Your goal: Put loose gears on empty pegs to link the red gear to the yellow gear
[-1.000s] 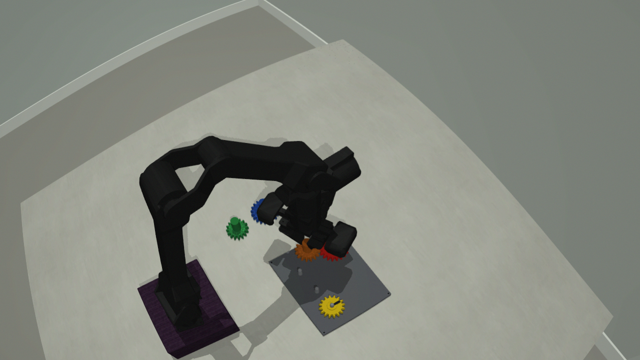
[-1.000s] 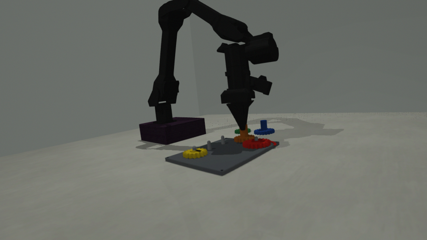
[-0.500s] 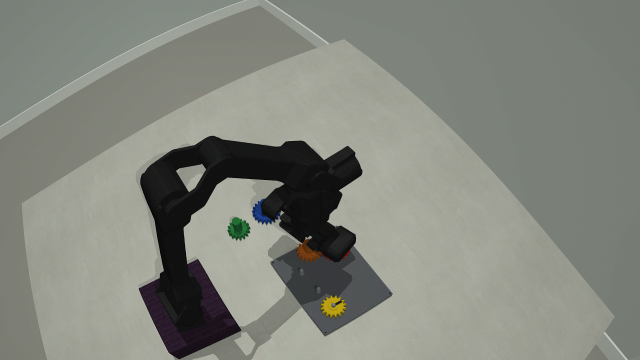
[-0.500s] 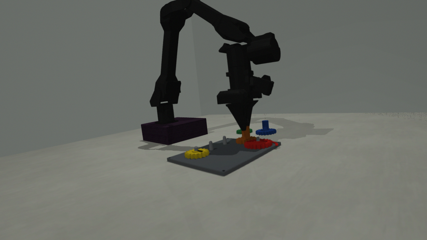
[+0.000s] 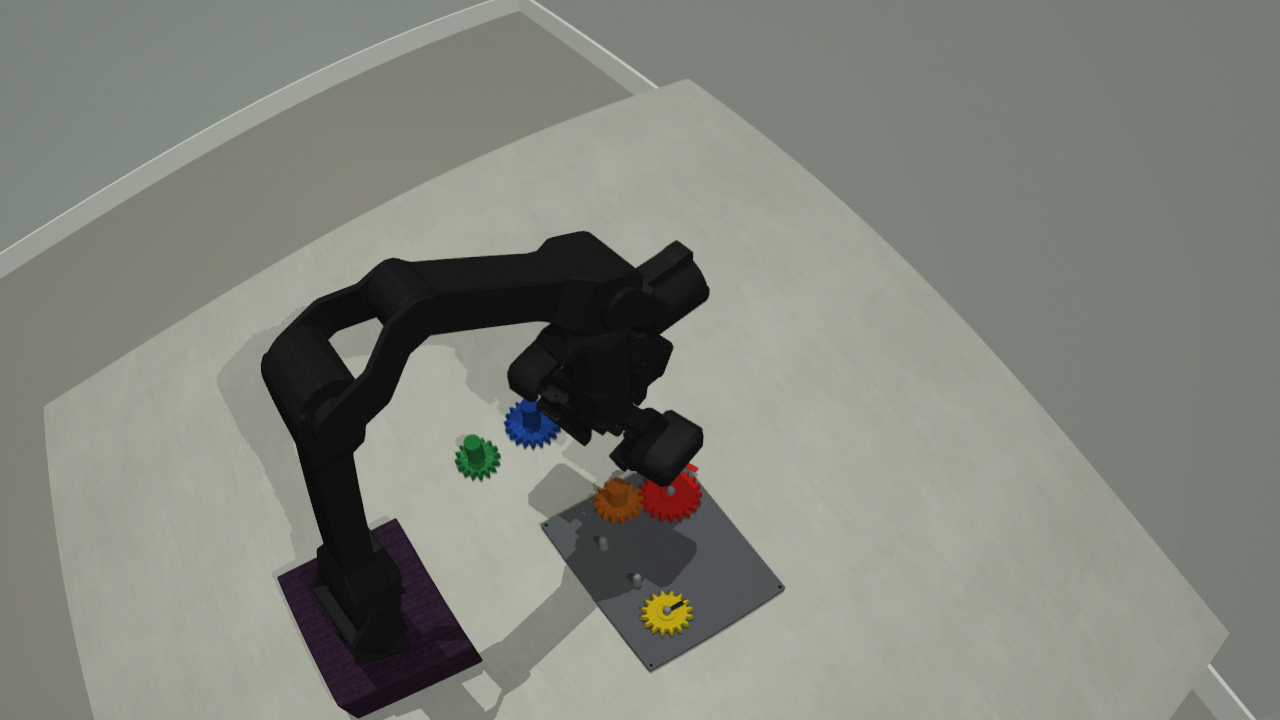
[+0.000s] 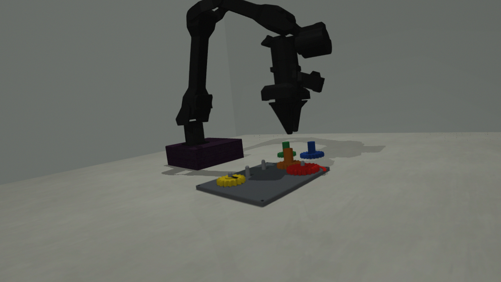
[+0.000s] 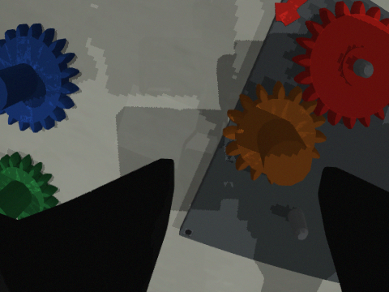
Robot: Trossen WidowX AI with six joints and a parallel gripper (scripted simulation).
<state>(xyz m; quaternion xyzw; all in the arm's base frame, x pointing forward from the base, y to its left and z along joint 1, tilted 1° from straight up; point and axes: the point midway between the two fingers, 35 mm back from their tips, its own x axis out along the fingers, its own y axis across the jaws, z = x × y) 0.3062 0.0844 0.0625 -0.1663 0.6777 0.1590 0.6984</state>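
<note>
Right now the orange gear is 20 mm to the right of my gripper tip and 60 mm below it. Round my gripper tip: blue gear: 40 mm behind, 120 mm to the left, 60 mm below; then red gear: 50 mm ahead, 40 mm to the right, 60 mm below; then red arrow: 70 mm ahead, 70 mm below.
</note>
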